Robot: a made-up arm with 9 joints. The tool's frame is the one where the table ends. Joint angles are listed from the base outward.
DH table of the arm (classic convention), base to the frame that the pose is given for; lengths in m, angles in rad. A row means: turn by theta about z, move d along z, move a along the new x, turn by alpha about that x. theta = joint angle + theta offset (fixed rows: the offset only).
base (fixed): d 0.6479  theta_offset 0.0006  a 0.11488  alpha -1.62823
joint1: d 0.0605  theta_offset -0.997  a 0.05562  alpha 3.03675
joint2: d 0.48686  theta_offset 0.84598  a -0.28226  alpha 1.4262
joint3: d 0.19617  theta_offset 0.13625  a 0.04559  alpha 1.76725
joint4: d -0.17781  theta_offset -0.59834  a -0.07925  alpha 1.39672
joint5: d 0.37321  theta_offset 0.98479  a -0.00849  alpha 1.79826
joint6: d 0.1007  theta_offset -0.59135  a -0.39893  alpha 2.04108
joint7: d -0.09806  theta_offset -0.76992  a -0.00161  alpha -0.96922
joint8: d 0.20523  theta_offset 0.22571  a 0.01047  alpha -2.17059
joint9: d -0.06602  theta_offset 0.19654  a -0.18  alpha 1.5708
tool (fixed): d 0.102  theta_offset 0  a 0  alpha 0
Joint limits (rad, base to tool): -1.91..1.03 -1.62..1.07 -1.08..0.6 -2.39..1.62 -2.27..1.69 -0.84..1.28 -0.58..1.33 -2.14..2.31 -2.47..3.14
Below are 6 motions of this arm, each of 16 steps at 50 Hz.
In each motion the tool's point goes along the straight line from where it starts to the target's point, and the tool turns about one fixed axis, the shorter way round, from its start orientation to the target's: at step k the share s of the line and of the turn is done. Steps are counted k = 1, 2, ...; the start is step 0. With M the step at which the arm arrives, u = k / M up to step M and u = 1 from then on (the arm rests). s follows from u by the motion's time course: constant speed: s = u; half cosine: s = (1 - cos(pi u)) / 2; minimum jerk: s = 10 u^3 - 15 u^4 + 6 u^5.
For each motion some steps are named. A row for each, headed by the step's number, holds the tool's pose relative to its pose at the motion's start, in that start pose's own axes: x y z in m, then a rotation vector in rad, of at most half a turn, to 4 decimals.
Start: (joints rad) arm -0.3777 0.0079 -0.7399 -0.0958 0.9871 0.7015 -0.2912 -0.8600 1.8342
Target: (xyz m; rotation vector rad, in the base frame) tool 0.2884 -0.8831 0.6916 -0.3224 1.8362 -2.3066
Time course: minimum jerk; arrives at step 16
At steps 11, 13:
11: 0.0126 -0.0743 0.0845 0.2117 0.0080 0.3114
13: 0.0146 -0.0862 0.0980 0.2456 0.0093 0.3613

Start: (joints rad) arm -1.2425 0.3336 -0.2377 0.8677 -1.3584 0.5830 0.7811 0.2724 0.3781
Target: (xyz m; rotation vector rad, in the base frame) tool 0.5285 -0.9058 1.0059 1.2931 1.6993 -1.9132
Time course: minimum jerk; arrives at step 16
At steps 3, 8, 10, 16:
3: 0.0091 -0.0104 0.0076 -0.0053 0.0268 0.0119
8: 0.0934 -0.1068 0.0784 -0.0543 0.2746 0.1219
10: 0.1354 -0.1548 0.1137 -0.0787 0.3981 0.1766
16: 0.1868 -0.2136 0.1568 -0.1086 0.5493 0.2437

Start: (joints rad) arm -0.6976 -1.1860 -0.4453 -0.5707 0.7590 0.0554 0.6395 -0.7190 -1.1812
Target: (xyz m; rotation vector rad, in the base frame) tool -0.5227 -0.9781 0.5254 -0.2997 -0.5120 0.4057
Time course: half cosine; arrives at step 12
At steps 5, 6, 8, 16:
5: 0.0491 0.0365 0.0667 -0.0465 0.1413 -0.0397
6: 0.0663 0.0492 0.0900 -0.0627 0.1906 -0.0536
8: 0.0995 0.0738 0.1349 -0.0941 0.2859 -0.0804
16: 0.1326 0.0984 0.1799 -0.1255 0.3813 -0.1072

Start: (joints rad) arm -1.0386 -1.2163 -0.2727 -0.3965 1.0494 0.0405 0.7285 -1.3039 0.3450
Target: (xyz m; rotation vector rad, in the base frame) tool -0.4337 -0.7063 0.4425 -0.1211 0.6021 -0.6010
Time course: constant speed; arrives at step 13
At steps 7, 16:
7: -0.0369 0.0233 -0.0407 0.0807 -0.0135 -0.0556
16: -0.0684 0.0433 -0.0756 0.1498 -0.0251 -0.1032

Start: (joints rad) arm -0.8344 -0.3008 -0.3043 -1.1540 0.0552 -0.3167 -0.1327 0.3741 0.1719
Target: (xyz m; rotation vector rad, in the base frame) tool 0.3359 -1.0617 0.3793 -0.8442 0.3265 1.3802
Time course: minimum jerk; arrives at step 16
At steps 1, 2, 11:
1: 0.0002 0.0004 0.0006 0.0025 0.0009 0.0007
2: 0.0013 0.0032 0.0041 0.0177 0.0066 0.0051
11: 0.0679 0.1642 0.2102 0.9058 0.3351 0.2608

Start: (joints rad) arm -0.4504 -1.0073 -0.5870 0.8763 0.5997 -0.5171 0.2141 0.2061 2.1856
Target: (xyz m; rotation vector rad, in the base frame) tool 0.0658 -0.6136 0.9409 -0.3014 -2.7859 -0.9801
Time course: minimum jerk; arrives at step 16
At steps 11, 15, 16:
11: -0.0209 -0.0458 -0.1170 -0.2505 -0.2526 0.1031
15: -0.0254 -0.0557 -0.1424 -0.3048 -0.3074 0.1254
16: -0.0254 -0.0558 -0.1427 -0.3055 -0.3080 0.1257

